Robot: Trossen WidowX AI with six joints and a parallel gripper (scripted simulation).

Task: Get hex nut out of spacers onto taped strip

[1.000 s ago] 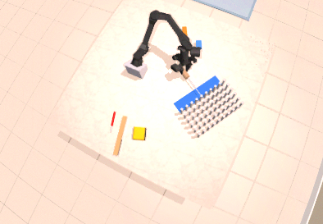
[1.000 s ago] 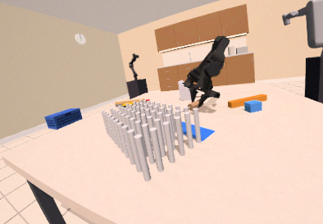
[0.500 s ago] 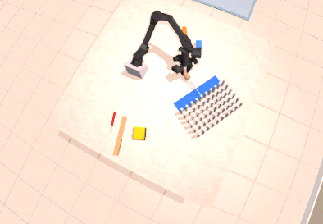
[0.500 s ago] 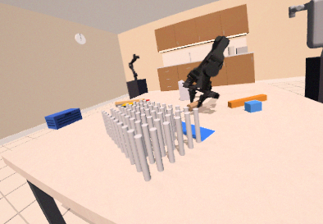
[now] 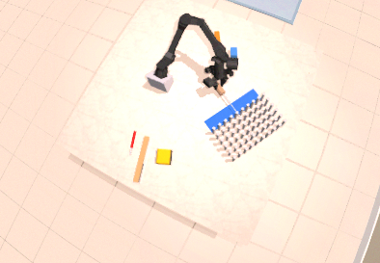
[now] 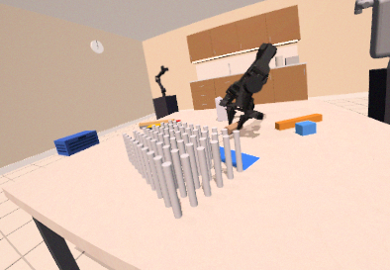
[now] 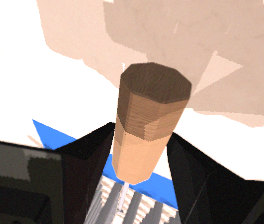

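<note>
My gripper tip is now 140 mm short of the blue taped strip, 60 mm to the left of it and 40 mm above it. The rest, counted from my gripper tip: orange bar (250 mm to the left, 160 mm behind, 20 mm below); blue block (270 mm to the left, 50 mm behind, 20 mm below); yellow block (500 mm to the right, 40 mm behind, 20 mm below).
</note>
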